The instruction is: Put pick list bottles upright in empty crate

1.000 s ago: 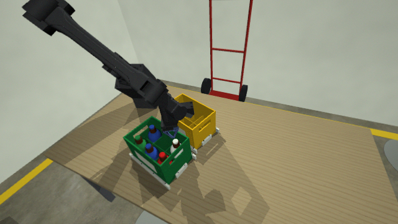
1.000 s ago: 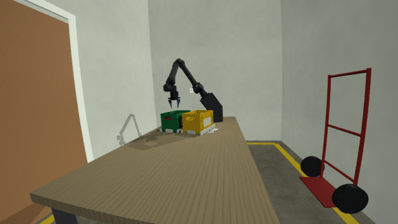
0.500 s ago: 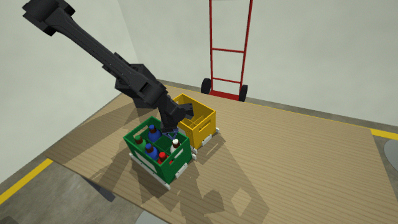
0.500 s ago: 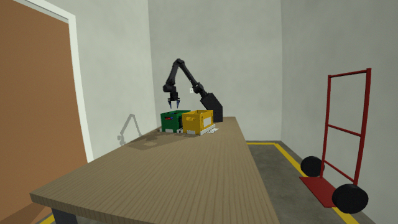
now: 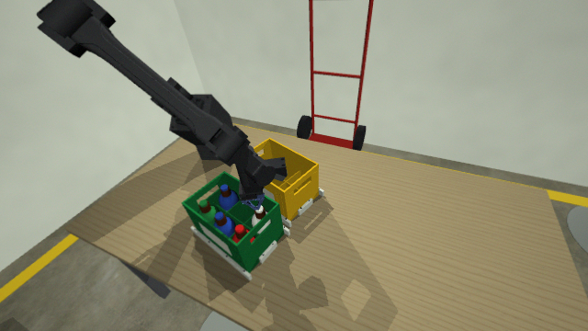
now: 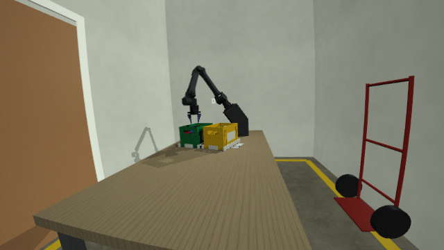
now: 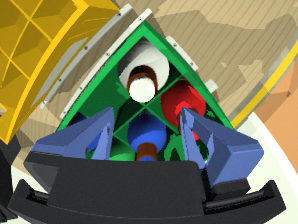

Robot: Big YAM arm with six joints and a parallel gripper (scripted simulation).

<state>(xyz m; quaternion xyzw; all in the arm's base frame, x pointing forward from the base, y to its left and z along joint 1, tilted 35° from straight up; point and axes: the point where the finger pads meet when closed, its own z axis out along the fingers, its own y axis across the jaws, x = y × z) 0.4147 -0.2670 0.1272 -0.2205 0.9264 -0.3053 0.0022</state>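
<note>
Right now the white-labelled bottle is 12 cm below my hand. The rest, counted from my hand: green crate (12 cm below, 10 cm behind, 1 cm to the right); red-label bottle (12 cm below, 8 cm to the right, 3 cm behind); green-label bottle (20 cm behind, 12 cm below, 2 cm to the right).
</note>
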